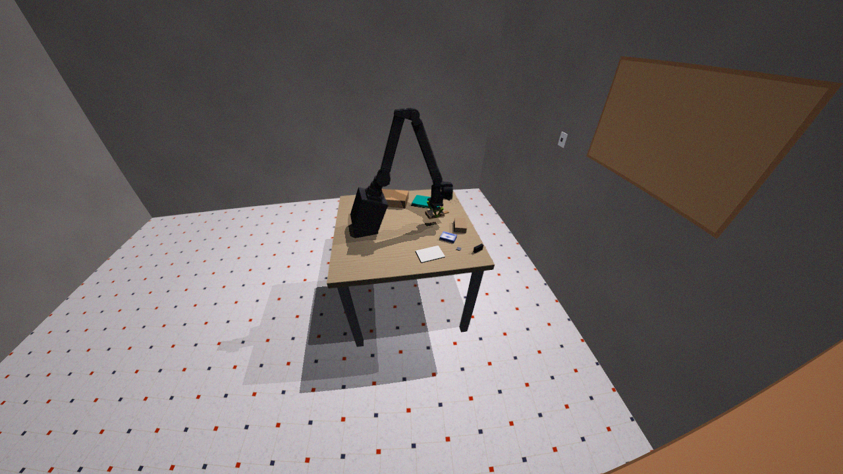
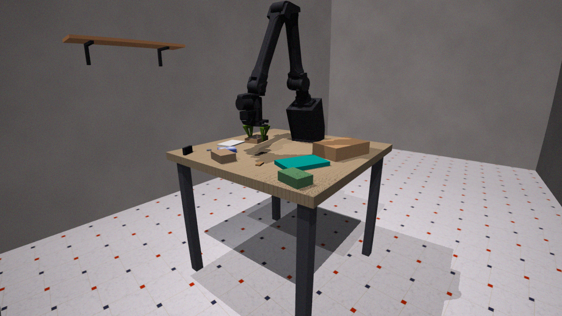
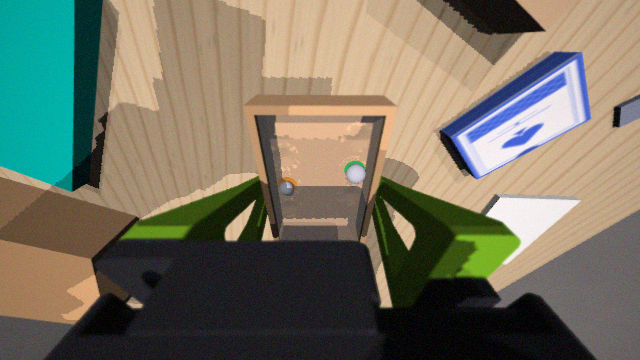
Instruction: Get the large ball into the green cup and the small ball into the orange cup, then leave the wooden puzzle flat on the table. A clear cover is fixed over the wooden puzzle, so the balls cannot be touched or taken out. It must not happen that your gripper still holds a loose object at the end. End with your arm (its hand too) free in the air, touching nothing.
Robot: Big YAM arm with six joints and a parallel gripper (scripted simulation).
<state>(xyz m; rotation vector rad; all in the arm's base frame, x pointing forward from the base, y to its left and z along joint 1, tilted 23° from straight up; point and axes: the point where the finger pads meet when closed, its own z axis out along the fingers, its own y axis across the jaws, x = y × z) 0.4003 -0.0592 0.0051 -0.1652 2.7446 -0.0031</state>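
Now: hand 10 mm above the wooden puzzle. The rest, counted from my hand: teal slab 30 mm ahead, 260 mm to the left, 70 mm below; blue-and-white box 40 mm ahead, 170 mm to the right, 70 mm below; small brown block 150 mm ahead, 80 mm to the right, 60 mm below.
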